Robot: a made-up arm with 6 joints. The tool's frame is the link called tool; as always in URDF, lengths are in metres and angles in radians.
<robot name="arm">
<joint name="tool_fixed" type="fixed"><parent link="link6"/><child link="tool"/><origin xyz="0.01 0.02 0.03" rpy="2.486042 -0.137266 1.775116"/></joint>
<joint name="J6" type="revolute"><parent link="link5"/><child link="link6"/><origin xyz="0 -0.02 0.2" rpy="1.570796 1.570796 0"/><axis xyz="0 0 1"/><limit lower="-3.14" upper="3.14" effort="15" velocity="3.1"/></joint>
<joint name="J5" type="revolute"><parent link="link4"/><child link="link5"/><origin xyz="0.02 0 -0.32" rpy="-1.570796 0 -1.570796"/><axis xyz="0 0 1"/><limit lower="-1.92" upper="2.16" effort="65" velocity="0.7"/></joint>
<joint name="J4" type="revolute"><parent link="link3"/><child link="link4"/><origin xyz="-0.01 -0.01 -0.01" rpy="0 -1.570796 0"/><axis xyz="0 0 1"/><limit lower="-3.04" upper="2.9" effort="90" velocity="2.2"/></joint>
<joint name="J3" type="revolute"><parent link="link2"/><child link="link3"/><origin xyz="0.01 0.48 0.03" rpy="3.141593 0 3.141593"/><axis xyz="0 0 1"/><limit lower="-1.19" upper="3.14" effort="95" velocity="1.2"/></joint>
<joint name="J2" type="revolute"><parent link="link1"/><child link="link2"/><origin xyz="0.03 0.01 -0.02" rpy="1.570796 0 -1.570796"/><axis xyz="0 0 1"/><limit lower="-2.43" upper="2.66" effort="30" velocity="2.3"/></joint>
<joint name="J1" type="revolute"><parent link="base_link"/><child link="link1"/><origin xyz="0.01 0 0.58" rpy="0 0 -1.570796"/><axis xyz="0 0 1"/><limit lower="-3.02" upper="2.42" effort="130" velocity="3"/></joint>
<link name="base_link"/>
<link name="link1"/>
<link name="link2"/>
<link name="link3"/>
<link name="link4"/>
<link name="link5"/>
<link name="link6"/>
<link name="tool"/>
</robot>
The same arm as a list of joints. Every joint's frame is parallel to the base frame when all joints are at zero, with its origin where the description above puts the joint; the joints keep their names.
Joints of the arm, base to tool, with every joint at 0 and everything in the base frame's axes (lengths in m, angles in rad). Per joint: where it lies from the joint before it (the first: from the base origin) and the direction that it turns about. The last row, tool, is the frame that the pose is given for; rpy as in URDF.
J1: axis 0 0 1 xyz 0.01 0 0.58
J2: axis 0 1 0 xyz 0.01 -0.03 -0.02
J3: axis 0 -1 0 xyz -0.01 0.03 0.48
J4: axis -1 0 0 xyz -0.01 0.01 -0.01
J5: axis 0 -1 0 xyz 0.32 -0.02 0
J6: axis -1 0 0 xyz -0.02 -0.2 0
tool: xyz -0.03 0.01 -0.02 rpy -2.81 1.3252 -2.1685
Joint limits (rad, base to tool): -3.02..2.42 -2.43..2.66 -1.19..3.14 -3.04..2.9 -1.92..2.16 -3.14..3.14

